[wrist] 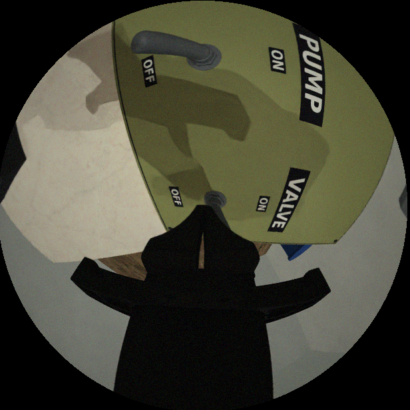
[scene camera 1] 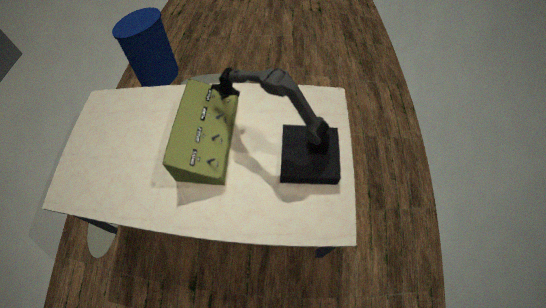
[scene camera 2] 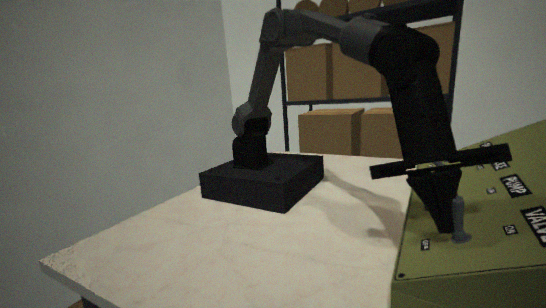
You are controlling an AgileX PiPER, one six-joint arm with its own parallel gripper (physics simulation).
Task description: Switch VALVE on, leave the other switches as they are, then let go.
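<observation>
The green switch panel stands on the table. The grey VALVE lever stands nearly upright between its OFF and ON labels in scene camera 2. My gripper is shut with nothing between its fingers. Its tips are low over the panel, on the OFF side of the VALVE lever, touching it or very close. In the wrist view the fingers hide part of the lever. The PUMP lever leans toward OFF. The other two levers lean toward the robot's side.
The arm's black base stands on the pale table. A blue cylinder stands beyond the table. A rack with brown boxes stands behind the arm in scene camera 2.
</observation>
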